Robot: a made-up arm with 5 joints.
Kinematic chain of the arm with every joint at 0, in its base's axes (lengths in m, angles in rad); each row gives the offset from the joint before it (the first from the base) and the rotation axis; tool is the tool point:
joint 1: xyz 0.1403 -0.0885 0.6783 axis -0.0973 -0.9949 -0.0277
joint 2: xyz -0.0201 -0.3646 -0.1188 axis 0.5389 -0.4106 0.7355
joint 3: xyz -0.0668 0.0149 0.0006 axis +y
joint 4: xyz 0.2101 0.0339 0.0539 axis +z
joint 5: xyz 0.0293 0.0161 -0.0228 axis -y
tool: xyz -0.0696 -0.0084 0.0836
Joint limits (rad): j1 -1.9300..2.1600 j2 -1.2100..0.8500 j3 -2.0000..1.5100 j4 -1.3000..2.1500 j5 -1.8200..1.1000
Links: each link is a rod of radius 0.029 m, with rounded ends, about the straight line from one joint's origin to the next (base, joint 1, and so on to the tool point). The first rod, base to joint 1, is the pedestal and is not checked.
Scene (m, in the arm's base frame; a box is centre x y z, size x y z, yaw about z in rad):
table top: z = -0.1
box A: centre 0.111 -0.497 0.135 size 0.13 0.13 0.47 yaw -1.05
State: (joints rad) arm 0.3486 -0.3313 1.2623 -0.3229 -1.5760
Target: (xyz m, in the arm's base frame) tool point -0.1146 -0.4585 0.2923
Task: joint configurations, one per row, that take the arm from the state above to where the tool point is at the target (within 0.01 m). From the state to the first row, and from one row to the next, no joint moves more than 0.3 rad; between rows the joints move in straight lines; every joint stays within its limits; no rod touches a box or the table.
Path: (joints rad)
1: 0.4819 -0.1023 1.0146 -0.4736 -1.6573
2: 0.6151 0.1267 0.7670 -0.6244 -1.7387
3: 0.7484 0.3557 0.5193 -0.7751 -1.8200
4: 0.4581 0.3744 0.7175 -0.6529 -1.8200
5: 0.1679 0.3932 0.9156 -0.5307 -1.8200
6: -0.1223 0.4119 1.1137 -0.4085 -1.8200
7: -0.4125 0.4307 1.3119 -0.2862 -1.8200
8: -0.7027 0.4494 1.5100 -0.1640 -1.8200
9: -0.6617 0.1992 1.5100 -0.1798 -1.7704
10: -0.6206 -0.0511 1.5100 -0.1956 -1.7207
11: -0.5795 -0.3013 1.5100 -0.2114 -1.6711

